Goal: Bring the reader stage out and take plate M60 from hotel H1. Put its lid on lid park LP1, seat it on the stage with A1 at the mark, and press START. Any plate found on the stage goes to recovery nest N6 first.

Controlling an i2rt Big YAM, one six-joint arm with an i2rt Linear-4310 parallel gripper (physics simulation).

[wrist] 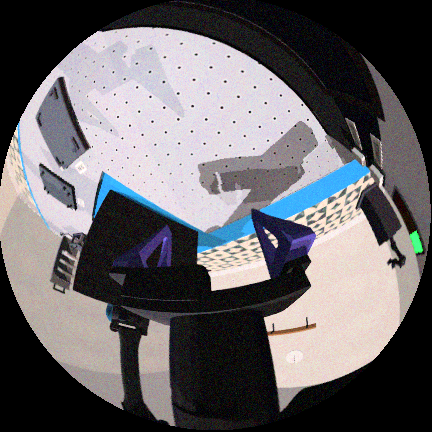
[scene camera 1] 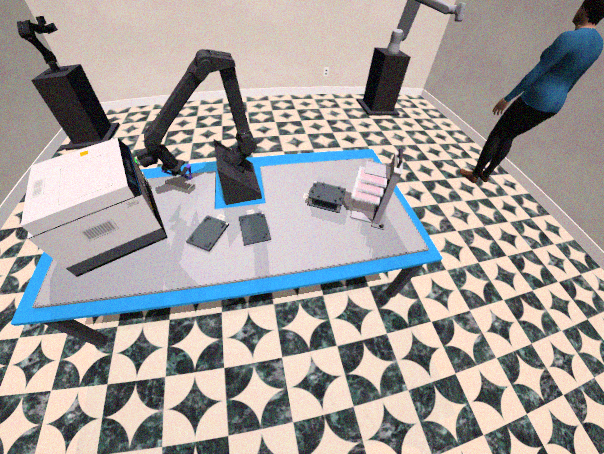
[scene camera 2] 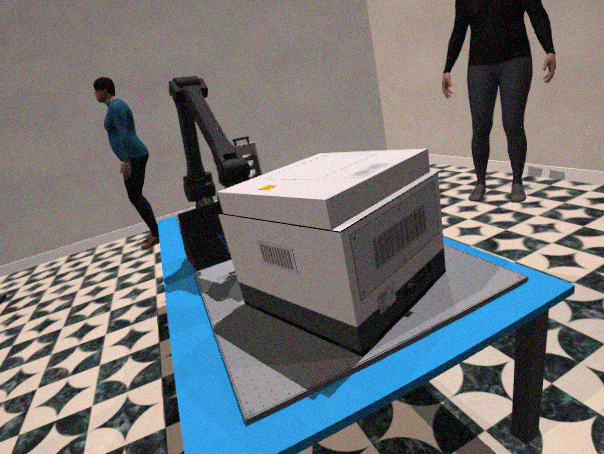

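Flat dark pad at (scene camera 1: 208,232), plate reader at (scene camera 2: 326,282). Wrist view: my gripper (wrist: 208,221), open, holding nothing; the pad (wrist: 59,129); the reader (wrist: 355,122).
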